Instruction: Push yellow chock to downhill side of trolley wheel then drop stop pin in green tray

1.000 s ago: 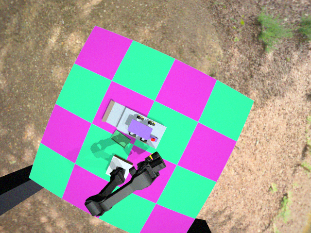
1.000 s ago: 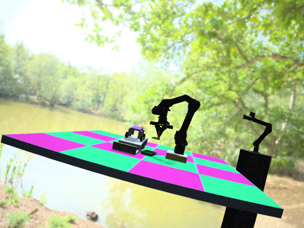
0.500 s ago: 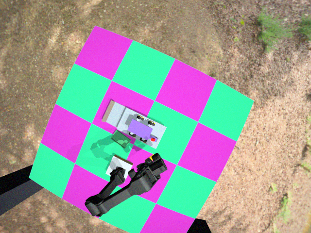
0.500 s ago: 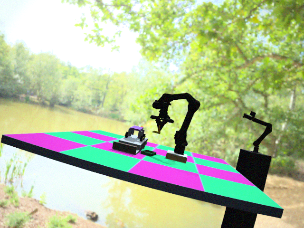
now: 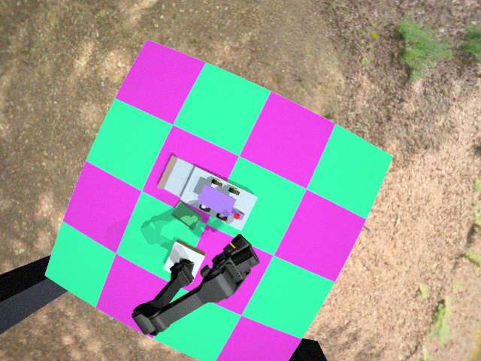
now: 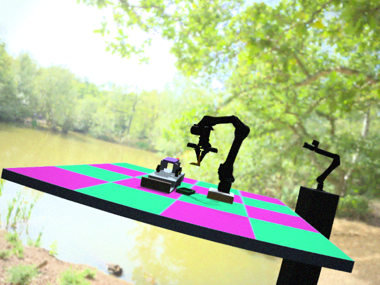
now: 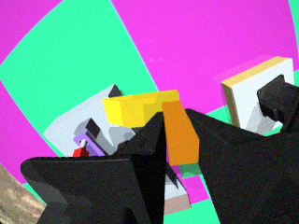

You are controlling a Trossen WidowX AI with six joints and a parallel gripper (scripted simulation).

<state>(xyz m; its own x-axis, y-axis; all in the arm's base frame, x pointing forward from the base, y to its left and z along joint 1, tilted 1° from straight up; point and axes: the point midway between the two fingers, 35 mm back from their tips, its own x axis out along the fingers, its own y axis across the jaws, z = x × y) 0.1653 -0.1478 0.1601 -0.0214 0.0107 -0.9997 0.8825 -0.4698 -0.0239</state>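
My gripper tip is now 2 cm short of the yellow chock, 1 cm to the left of it and 1 cm above it. From my gripper tip the other things lie so: red-headed stop pin 13 cm ahead, 5 cm below; then grey ramp 16 cm ahead, 9 cm to the left, 13 cm below; then purple-topped trolley 16 cm ahead, 9 cm to the left, 6 cm below.
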